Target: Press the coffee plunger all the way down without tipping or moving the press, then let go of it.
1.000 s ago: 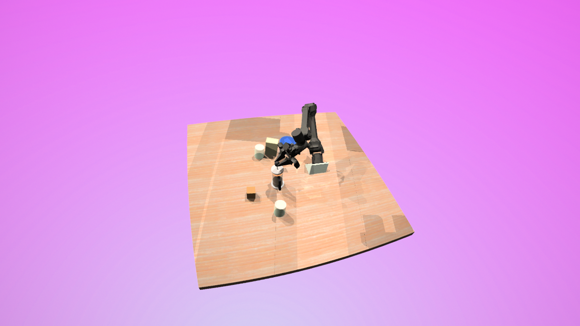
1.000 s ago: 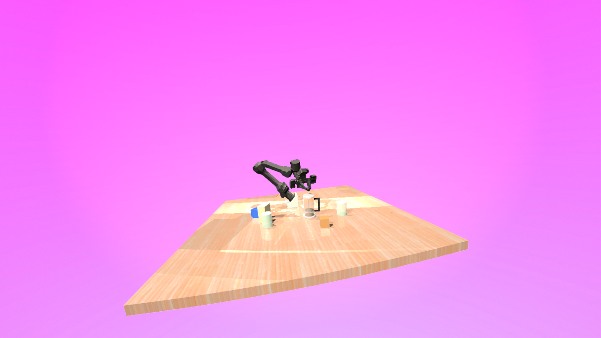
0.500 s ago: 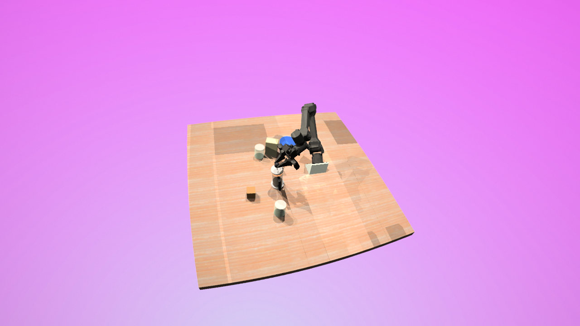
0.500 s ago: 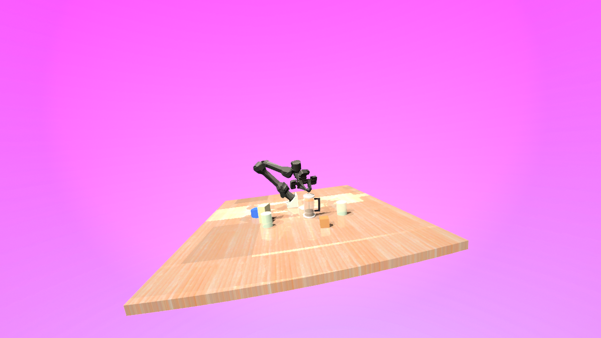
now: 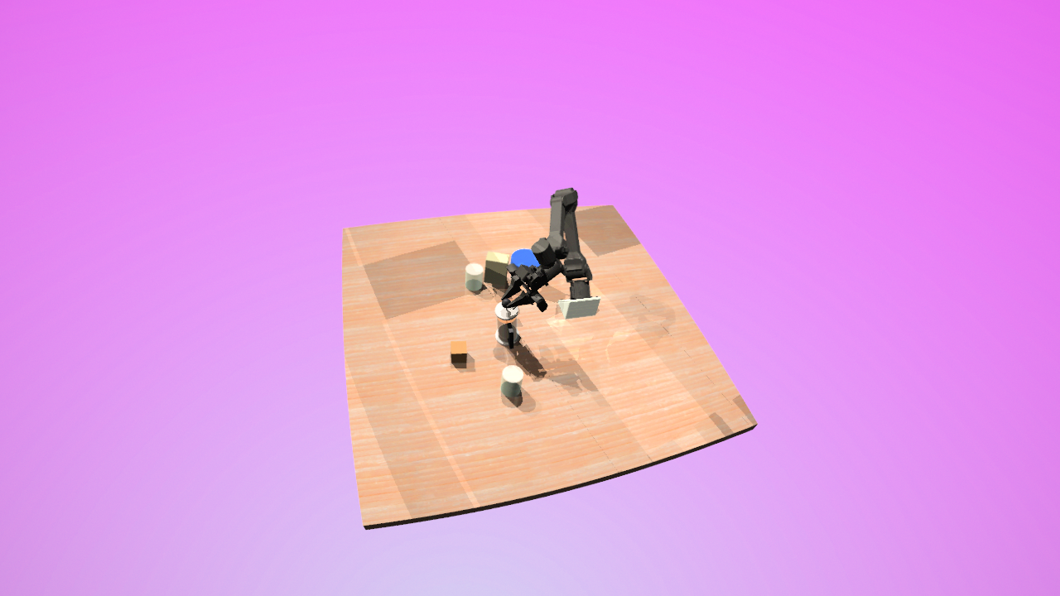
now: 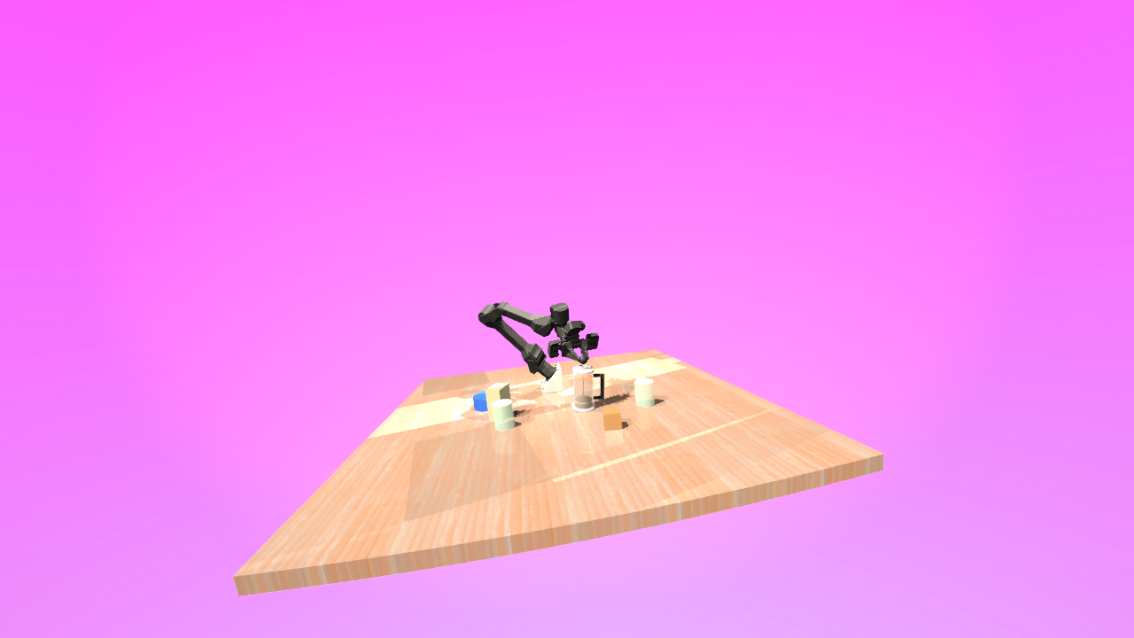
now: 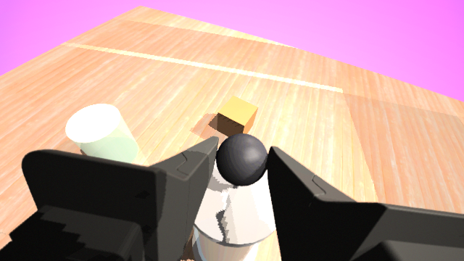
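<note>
My gripper tip is now 90 mm above the coffee press, 20 mm past it and 10 mm to the right of it. Round my gripper tip: orange cube (150 mm below, 150 mm ahead, 50 mm to the left); cream box (300 mm to the right, 120 mm below, 50 mm behind).
</note>
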